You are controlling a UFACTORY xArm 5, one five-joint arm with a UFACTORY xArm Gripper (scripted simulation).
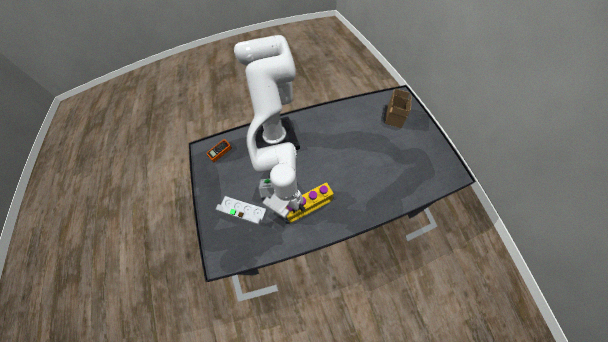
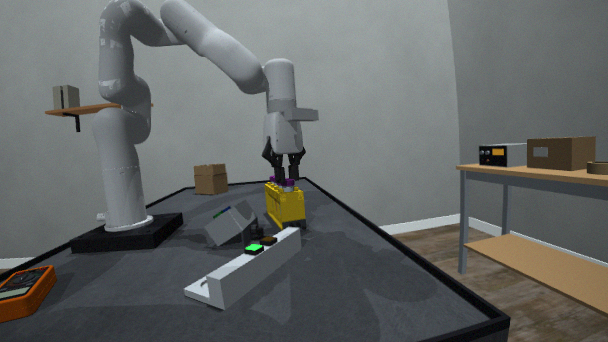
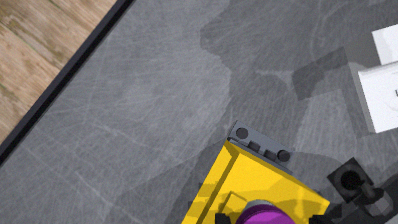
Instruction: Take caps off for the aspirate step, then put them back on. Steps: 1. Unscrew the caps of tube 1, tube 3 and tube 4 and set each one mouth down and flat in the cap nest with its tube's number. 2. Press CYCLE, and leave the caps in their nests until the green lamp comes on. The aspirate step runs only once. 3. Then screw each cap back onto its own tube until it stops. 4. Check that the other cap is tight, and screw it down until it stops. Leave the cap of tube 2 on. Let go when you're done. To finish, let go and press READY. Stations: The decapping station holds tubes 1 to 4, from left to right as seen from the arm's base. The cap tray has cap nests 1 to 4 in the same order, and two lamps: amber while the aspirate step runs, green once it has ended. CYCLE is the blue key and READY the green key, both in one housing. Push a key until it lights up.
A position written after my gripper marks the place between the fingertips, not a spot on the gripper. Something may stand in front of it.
I see my gripper (image 2: 287,181) and a cardboard box (image 2: 208,180).
Image 3 does not show the cardboard box: it is out of frame.
